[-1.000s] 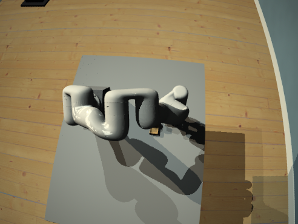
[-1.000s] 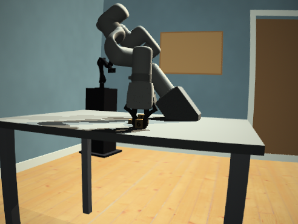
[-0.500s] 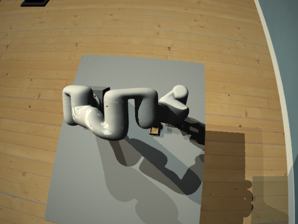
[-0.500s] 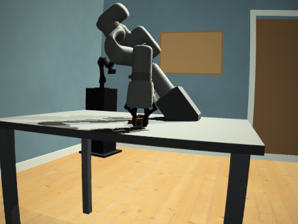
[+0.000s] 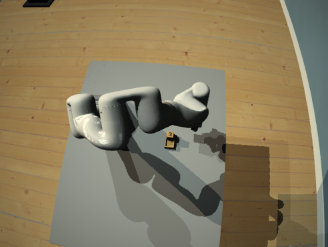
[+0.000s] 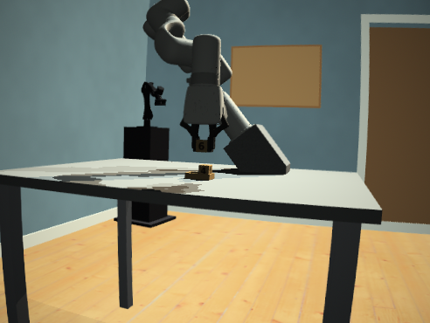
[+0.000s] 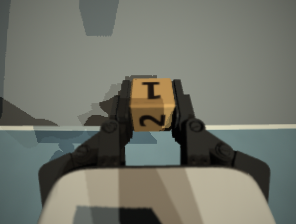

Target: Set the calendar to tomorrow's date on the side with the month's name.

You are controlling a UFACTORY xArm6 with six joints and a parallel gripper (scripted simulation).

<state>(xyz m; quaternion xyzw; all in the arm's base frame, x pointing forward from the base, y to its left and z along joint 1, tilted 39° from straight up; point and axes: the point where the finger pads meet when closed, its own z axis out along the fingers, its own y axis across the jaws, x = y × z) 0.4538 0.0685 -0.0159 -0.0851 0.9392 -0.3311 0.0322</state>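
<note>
The wooden calendar tray lies 100 mm behind my hand, 60 mm to the right of it and 100 mm below it. Round my hand: wooden number cube: right at my hand.
</note>
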